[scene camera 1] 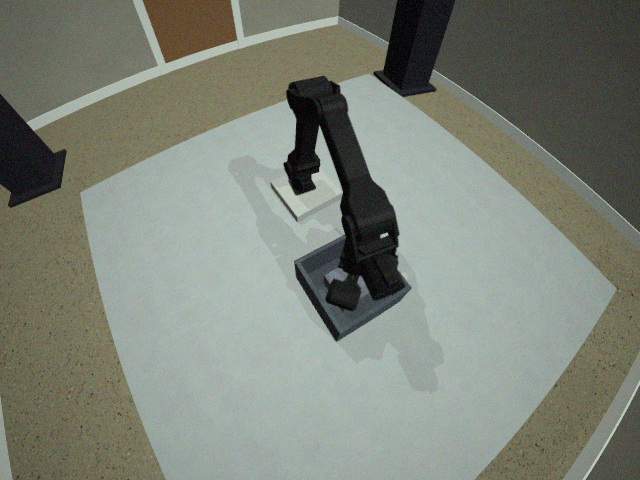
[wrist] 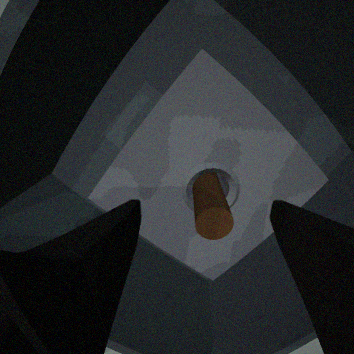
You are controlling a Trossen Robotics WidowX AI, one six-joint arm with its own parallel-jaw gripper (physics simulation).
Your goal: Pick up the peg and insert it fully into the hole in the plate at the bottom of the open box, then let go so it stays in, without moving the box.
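Places are measured from the arm's base along level axes (x ahead, y left, z up), in millimetres.
Where they show: gripper, fingertip midpoint: (scene camera 1: pixel 348 278) (wrist: pixel 206 209); arm's base, origin of the base link: (scene camera 1: pixel 302 184).
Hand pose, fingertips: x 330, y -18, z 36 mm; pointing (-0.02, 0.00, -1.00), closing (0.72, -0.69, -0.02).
Note:
Things, the pixels of their centre, and the offset from my fingertips. "pt": a spot on its surface instead. Level surfaces: height alone.
- orange-brown peg, body centre: (wrist: pixel 204 181) 5 mm left, 5 mm ahead, 18 mm down
- round hole, surface spot: (wrist: pixel 235 193) pt 5 mm right, 14 mm ahead, 5 mm down
- light grey plate, body centre: (wrist: pixel 205 172) (scene camera 1: pixel 349 284) 4 mm left, 6 mm ahead, 31 mm down
- open blue-grey box, body centre: (wrist: pixel 208 182) (scene camera 1: pixel 350 282) 4 mm left, 6 mm ahead, 16 mm down
- pale mat, its level: 66 mm down
The orange-brown peg (wrist: pixel 214 222) stands in the round hole (wrist: pixel 235 193) of the light grey plate (wrist: pixel 200 90) (scene camera 1: pixel 334 276). Its lower end is within the hole's ring, with a dark gap showing at one side; how deep it sits cannot be told. It looks slightly tilted in the wrist view. The plate lies on the floor of the open blue-grey box (scene camera 1: pixel 361 321) (wrist: pixel 165 290). My gripper (scene camera 1: pixel 363 290) (wrist: pixel 206 209) is open, reaching down into the box, with its black fingers apart on either side of the peg and not touching it. In the scene view the arm and fingers largely hide the peg.
The box walls stand close around my fingers. The arm's base stands on a cream slab (scene camera 1: pixel 305 211) behind the box, on the pale mat (scene camera 1: pixel 206 335). Dark pillars (scene camera 1: pixel 416 46) (scene camera 1: pixel 25 160) stand beyond the mat at the back right and left.

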